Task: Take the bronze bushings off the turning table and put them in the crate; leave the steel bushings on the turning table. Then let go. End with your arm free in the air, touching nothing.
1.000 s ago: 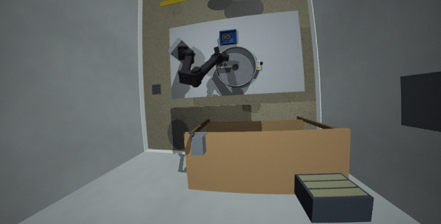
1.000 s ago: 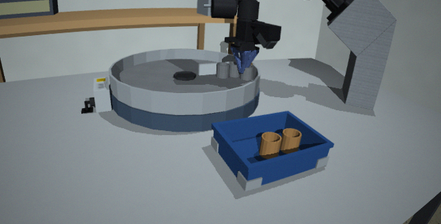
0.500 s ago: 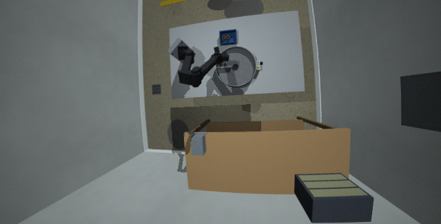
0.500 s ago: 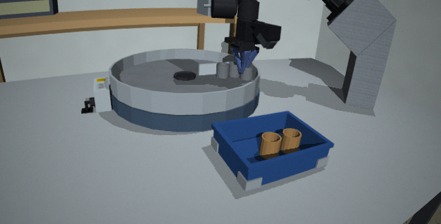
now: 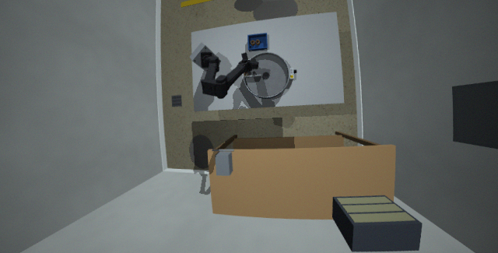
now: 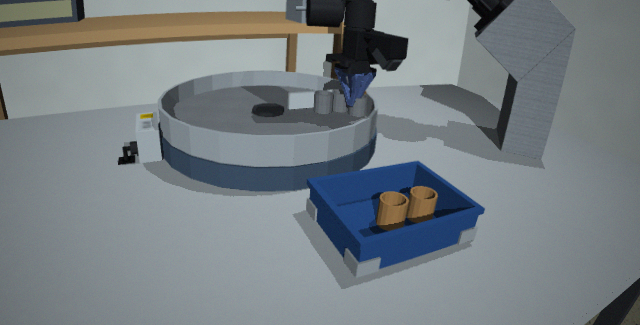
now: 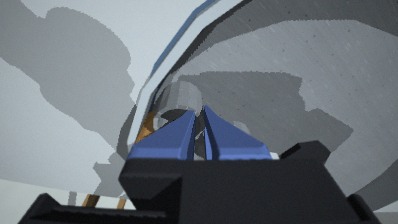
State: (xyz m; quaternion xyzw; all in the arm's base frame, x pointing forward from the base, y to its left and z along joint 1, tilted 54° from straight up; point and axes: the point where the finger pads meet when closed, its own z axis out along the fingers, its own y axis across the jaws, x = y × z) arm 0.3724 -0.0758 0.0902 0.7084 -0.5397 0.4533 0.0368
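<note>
Now: hand 14 cm short of the turning table, 9 cm to the left of it and 3 cm above it. The rest, counted from my hand: crate (26 cm to the left, 14 cm ahead, 6 cm below).
</note>
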